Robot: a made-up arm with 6 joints.
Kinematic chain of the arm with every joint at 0, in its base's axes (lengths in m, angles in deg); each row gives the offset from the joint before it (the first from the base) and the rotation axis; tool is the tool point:
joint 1: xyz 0 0 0.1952 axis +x
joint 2: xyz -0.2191 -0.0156 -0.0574 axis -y
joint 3: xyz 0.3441 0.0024 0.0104 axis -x
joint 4: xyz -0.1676 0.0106 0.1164 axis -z
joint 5: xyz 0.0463 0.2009 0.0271 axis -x
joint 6: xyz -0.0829 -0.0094 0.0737 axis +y
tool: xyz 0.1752 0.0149 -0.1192
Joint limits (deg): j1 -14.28..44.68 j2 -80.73..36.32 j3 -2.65..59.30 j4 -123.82..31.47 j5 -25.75..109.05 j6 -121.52..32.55
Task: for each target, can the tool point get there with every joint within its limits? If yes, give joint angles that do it. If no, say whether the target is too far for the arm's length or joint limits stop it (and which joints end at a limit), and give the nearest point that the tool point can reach.
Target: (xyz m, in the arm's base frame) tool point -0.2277 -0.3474 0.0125
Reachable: no: joint limits stop it (at a limit: joint 1, joint 3, joint 4, joint 6) | nearest point -0.2295 -0.3127 0.0987 | short by 0.093 m
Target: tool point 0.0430 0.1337 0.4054
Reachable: yes | joints 26.88 -47.47 5.73 -74.76 -8.40 -66.31
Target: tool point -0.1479 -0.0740 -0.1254
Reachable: no: joint limits stop it (at a limit: joint 1, joint 3, joint 4, joint 6) | nearest point -0.1450 -0.0117 -0.1528 | short by 0.068 m
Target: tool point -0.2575 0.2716 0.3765
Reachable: yes | joints 18.70 -33.93 7.09 -62.31 93.53 -69.54
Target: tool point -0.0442 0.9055 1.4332
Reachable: no: too far | nearest point -0.1012 0.3375 0.6566 | short by 0.964 m
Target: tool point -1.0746 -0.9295 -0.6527
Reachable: no: too far | nearest point -0.5256 -0.2323 0.0122 | short by 1.109 m
